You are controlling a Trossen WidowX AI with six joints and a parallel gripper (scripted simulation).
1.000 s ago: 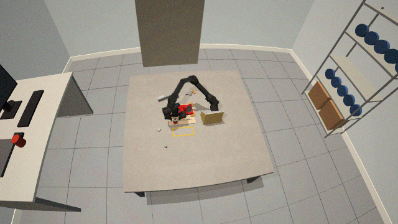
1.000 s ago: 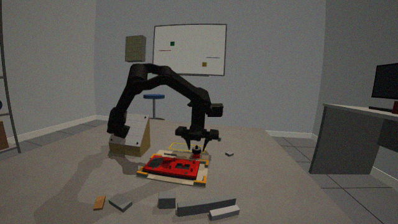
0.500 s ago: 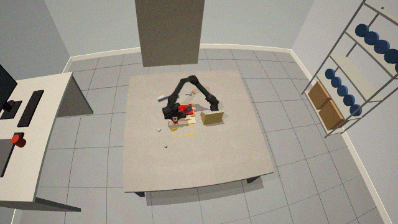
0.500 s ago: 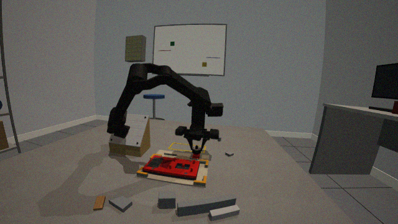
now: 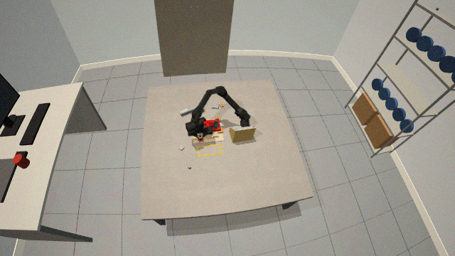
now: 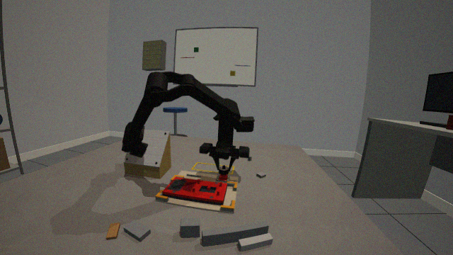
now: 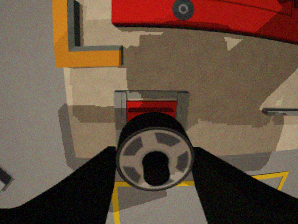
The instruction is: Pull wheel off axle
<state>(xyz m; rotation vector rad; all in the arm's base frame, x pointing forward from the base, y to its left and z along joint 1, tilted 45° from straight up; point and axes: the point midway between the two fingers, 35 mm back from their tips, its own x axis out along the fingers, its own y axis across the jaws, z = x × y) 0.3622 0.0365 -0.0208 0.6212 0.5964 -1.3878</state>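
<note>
My gripper tip is now right at the dark wheel.
</note>
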